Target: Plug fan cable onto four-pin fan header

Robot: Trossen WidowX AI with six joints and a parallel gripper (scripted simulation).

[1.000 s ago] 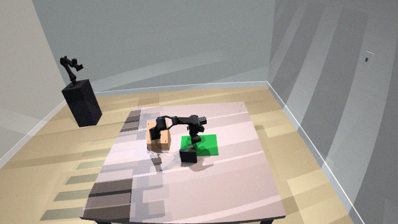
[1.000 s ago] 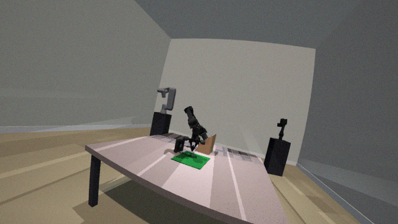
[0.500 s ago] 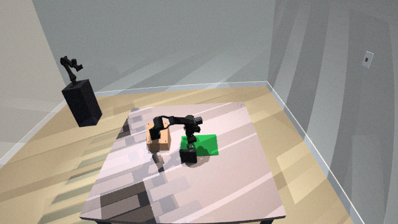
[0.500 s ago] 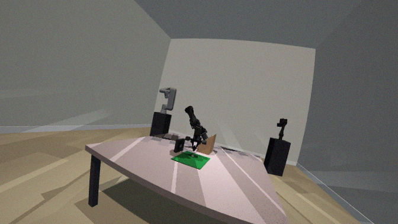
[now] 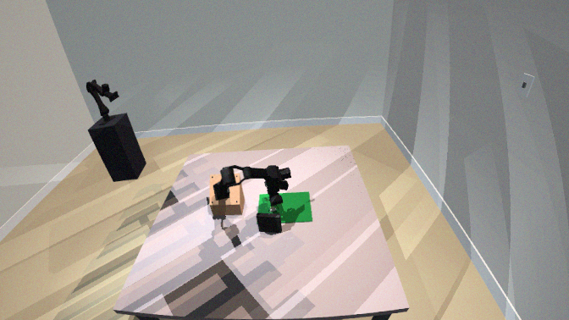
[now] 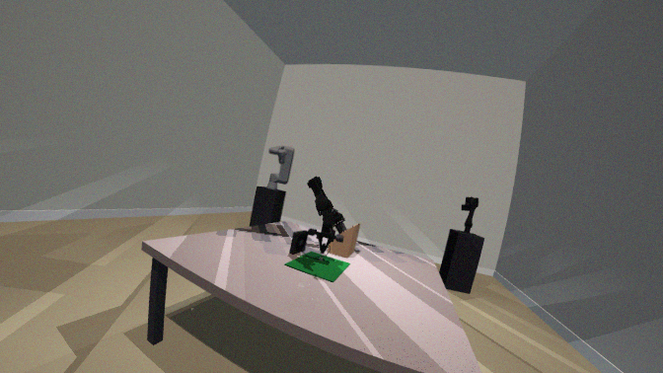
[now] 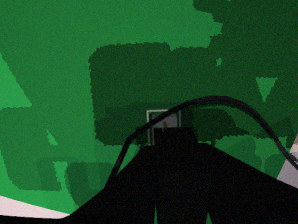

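My gripper tip is now 20 mm past the white four-pin fan header and 60 mm above it. Also, from my gripper tip: green board 50 mm ahead, 10 mm to the left, 70 mm below; black fan plug 10 mm behind, 10 mm above; black fan 40 mm behind, 140 mm to the right.
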